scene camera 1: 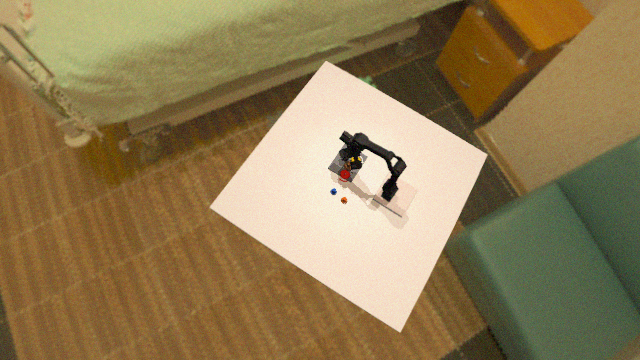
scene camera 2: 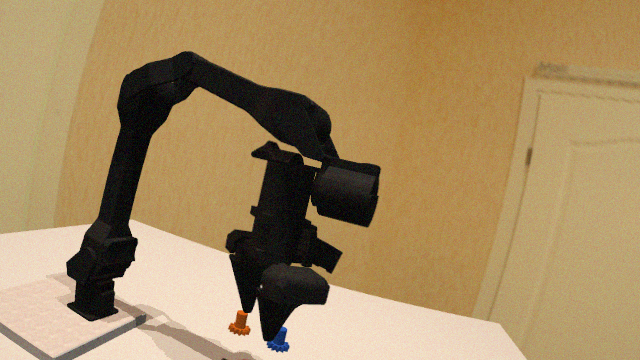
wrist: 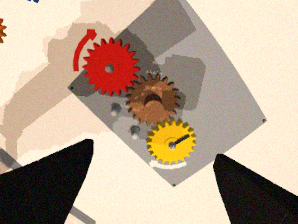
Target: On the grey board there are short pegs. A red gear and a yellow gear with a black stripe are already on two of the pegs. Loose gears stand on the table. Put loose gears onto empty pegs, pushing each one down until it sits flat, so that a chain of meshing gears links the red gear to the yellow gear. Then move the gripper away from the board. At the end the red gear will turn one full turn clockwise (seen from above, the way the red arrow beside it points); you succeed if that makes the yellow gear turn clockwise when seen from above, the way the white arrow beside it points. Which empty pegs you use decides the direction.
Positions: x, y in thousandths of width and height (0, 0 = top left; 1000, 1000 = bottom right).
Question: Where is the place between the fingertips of my gripper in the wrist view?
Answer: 525, 690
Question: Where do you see a brown gear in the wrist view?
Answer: At 515, 449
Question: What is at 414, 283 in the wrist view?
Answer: A red gear.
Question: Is my gripper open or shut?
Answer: Open.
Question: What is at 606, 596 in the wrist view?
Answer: A yellow gear.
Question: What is my gripper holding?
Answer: Nothing.
